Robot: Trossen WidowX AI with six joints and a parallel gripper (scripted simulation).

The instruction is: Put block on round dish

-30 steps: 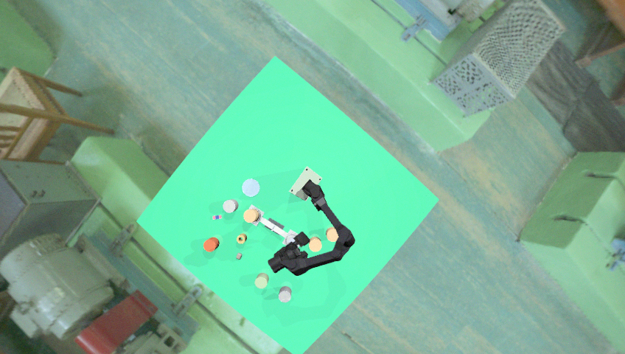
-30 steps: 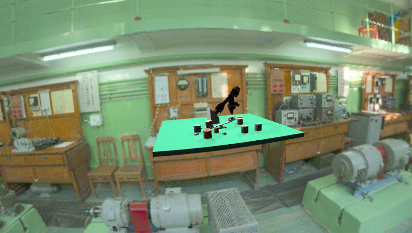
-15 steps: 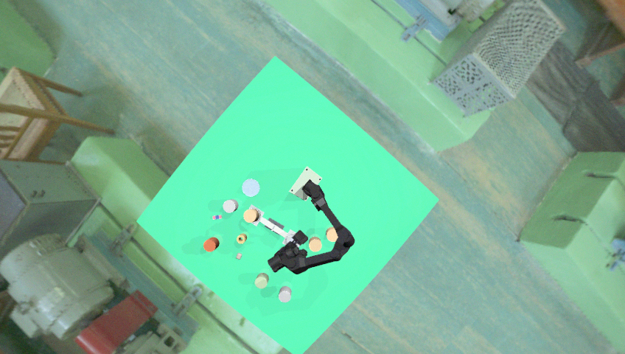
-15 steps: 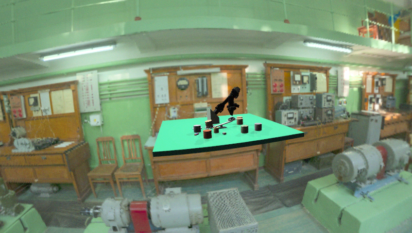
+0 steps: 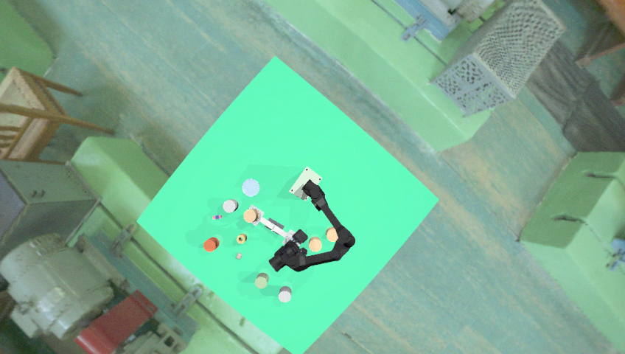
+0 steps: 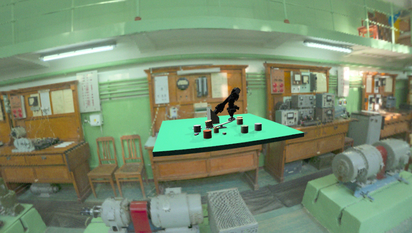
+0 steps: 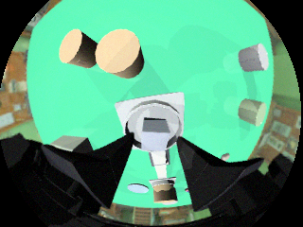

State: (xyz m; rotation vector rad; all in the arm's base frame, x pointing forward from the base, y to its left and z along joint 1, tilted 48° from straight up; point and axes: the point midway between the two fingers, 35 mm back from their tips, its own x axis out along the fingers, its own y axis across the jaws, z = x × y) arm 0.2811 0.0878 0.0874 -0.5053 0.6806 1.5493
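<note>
Now: gripper tip 1 cm above the grey block. The rest, counted from my gripper tip: pale green cylinder 32 cm ahead, 3 cm to the left, 6 cm below; then pale blue round dish 6 cm behind, 36 cm to the right, 9 cm below; then yellow ring 19 cm ahead, 22 cm to the right, 7 cm below.
</note>
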